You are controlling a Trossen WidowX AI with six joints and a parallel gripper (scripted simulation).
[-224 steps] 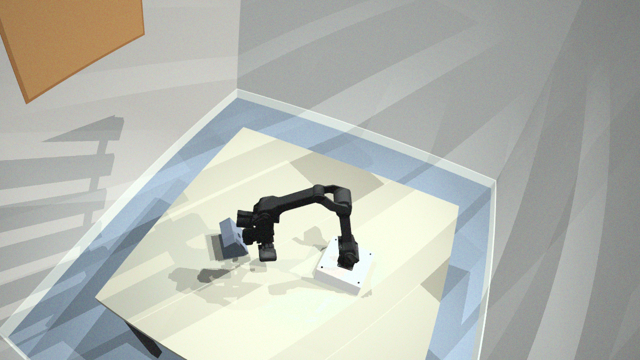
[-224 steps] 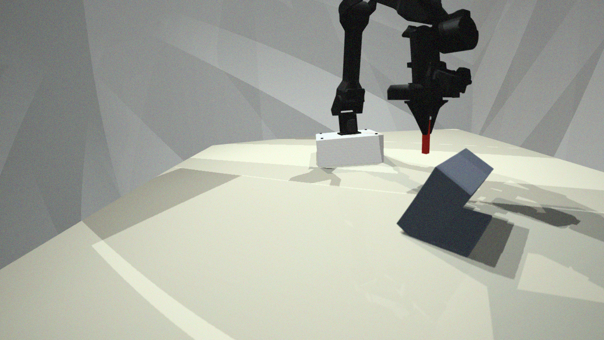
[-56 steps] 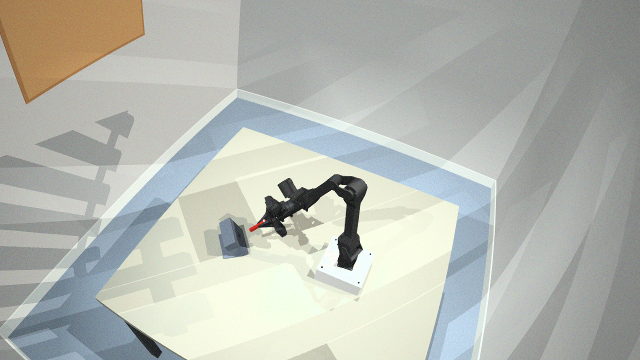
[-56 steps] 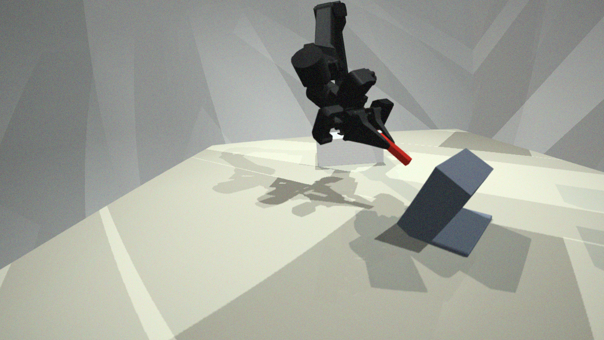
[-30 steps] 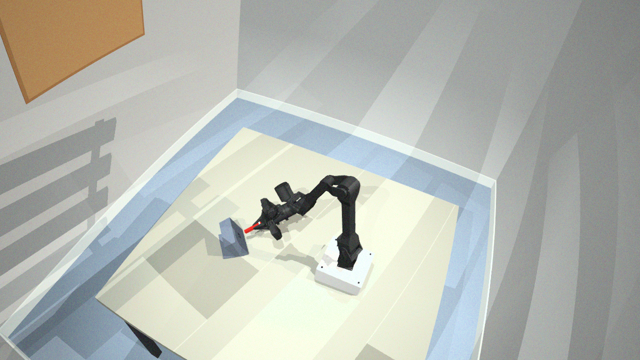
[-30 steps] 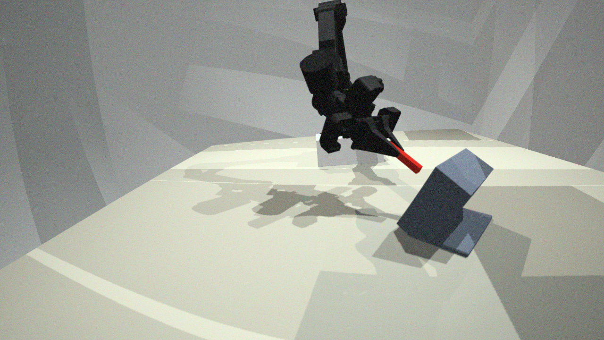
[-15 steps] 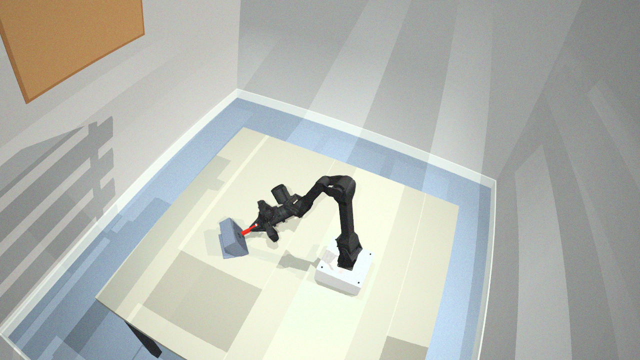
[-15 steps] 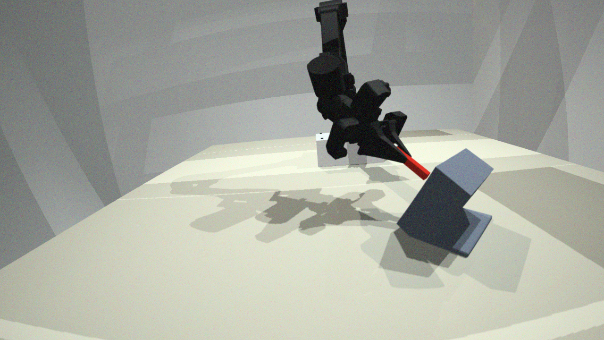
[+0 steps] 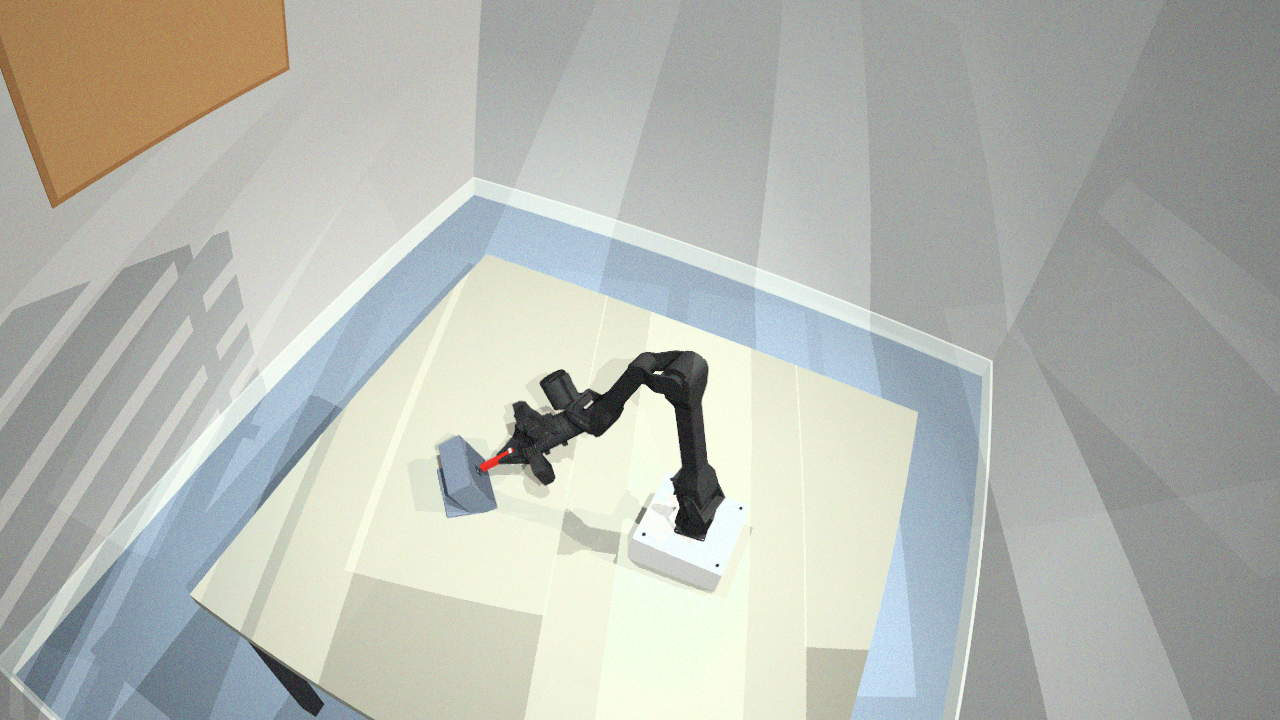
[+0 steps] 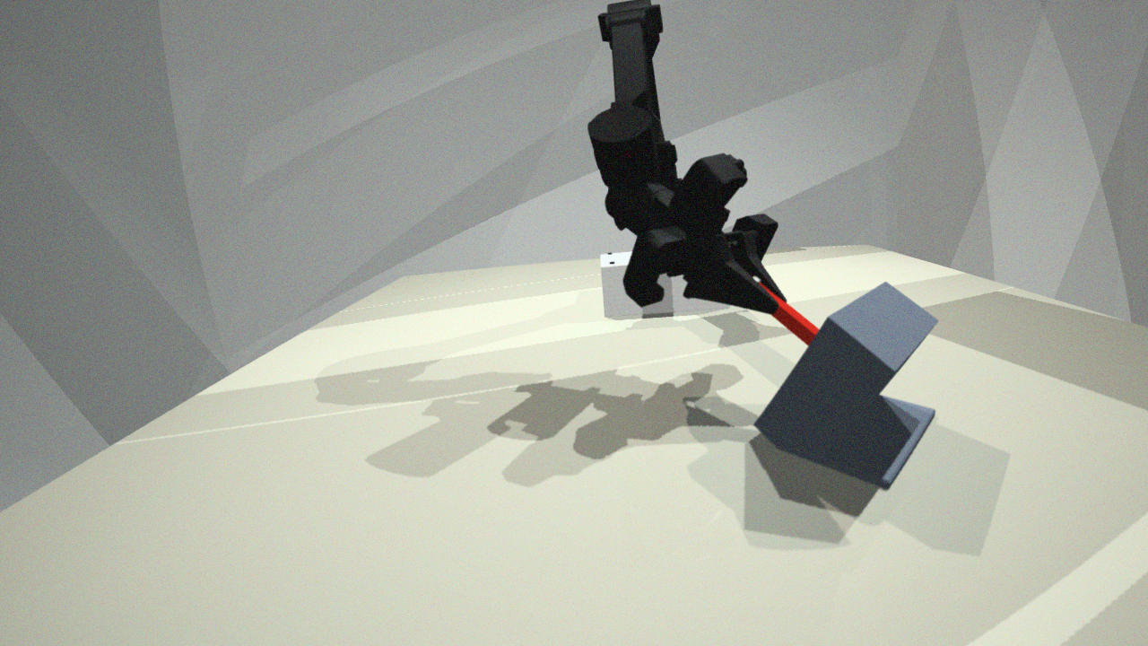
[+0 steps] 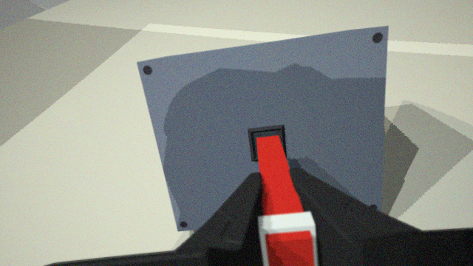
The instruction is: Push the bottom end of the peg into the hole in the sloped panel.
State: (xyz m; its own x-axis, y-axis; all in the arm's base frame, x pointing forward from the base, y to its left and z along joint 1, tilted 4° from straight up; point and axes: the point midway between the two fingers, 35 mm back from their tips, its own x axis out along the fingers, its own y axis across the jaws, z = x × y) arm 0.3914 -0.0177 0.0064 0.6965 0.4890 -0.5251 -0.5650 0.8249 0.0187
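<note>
The sloped panel is 6 cm ahead of my gripper tip, 4 cm to the left of it and 4 cm below it. Round my gripper tip: red square peg (1 cm to the right, 1 cm behind, 1 cm above).
</note>
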